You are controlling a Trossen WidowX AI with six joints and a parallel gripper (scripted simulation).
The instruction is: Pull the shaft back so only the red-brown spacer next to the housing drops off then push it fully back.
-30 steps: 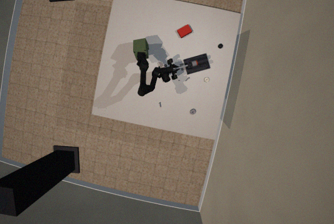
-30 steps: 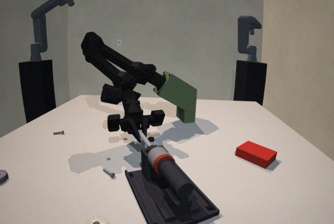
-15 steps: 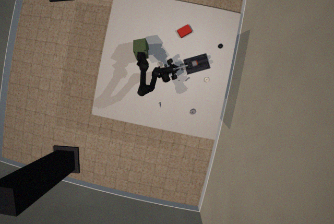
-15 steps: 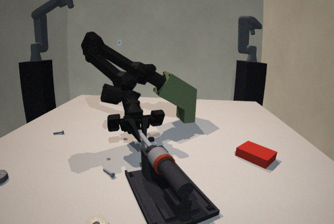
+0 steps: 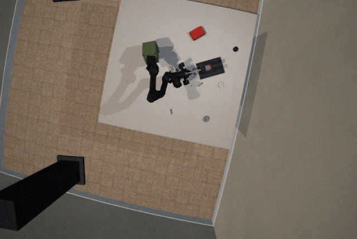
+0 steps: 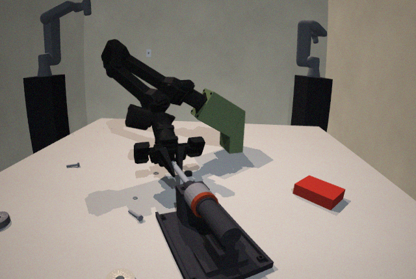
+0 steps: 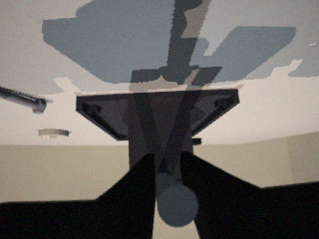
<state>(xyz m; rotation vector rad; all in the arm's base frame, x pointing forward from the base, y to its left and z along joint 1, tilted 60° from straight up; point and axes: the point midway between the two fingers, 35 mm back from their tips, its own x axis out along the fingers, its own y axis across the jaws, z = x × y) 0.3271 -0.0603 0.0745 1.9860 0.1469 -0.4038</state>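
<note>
The thin grey shaft lies 9 cm ahead of my hand and 3 cm to the left of it. The rest, counted from my hand: black disc 43 cm ahead, 24 cm to the left, 7 cm below; then red block 7 cm ahead, 38 cm to the left, 7 cm below; then red-brown spacer 19 cm ahead, 6 cm to the left.
</note>
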